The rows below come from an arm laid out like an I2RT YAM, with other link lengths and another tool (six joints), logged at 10 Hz.
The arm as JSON. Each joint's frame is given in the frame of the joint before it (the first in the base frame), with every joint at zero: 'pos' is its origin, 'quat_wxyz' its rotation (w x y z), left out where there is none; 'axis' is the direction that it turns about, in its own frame. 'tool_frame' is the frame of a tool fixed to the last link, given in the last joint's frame.
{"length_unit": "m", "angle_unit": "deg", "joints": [
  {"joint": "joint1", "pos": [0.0, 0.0, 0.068], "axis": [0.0, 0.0, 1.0]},
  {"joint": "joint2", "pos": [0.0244, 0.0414, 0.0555], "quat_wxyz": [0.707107, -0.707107, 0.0, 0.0], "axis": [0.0, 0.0, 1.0]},
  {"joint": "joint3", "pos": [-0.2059, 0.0, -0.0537], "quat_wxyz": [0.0, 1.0, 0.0, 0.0], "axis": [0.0, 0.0, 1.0]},
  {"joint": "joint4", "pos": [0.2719, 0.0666, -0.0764], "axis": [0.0, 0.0, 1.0]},
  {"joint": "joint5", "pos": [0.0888, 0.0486, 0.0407], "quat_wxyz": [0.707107, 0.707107, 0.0, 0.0], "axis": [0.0, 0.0, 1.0]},
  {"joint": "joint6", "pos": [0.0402, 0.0, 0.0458], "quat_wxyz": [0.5, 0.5, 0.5, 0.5], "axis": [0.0, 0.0, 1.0]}
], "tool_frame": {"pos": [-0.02, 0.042, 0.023], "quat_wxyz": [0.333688, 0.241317, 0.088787, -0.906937]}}
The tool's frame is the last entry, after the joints.
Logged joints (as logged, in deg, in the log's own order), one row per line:
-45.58 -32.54 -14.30 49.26 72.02 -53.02
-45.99 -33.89 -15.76 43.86 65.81 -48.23
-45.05 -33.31 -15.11 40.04 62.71 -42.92
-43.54 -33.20 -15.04 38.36 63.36 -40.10
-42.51 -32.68 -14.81 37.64 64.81 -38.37
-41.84 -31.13 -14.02 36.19 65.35 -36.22
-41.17 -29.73 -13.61 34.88 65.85 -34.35
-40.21 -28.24 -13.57 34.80 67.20 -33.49
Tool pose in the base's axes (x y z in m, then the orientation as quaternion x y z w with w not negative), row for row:
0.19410 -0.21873 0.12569 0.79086 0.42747 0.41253 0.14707
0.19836 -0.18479 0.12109 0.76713 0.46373 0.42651 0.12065
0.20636 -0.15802 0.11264 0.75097 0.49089 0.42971 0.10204
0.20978 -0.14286 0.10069 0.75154 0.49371 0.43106 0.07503
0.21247 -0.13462 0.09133 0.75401 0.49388 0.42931 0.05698
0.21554 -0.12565 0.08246 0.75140 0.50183 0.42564 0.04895
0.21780 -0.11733 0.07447 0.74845 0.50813 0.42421 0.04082
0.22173 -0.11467 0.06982 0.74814 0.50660 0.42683 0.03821
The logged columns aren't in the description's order. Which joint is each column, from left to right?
Columns, left to right: joint6, joint4, joint5, joint3, joint2, joint1.
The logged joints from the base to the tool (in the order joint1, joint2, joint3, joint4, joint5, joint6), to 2 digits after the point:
-53.02 72.02 49.26 -32.54 -14.30 -45.58
-48.23 65.81 43.86 -33.89 -15.76 -45.99
-42.92 62.71 40.04 -33.31 -15.11 -45.05
-40.10 63.36 38.36 -33.20 -15.04 -43.54
-38.37 64.81 37.64 -32.68 -14.81 -42.51
-36.22 65.35 36.19 -31.13 -14.02 -41.84
-34.35 65.85 34.88 -29.73 -13.61 -41.17
-33.49 67.20 34.80 -28.24 -13.57 -40.21

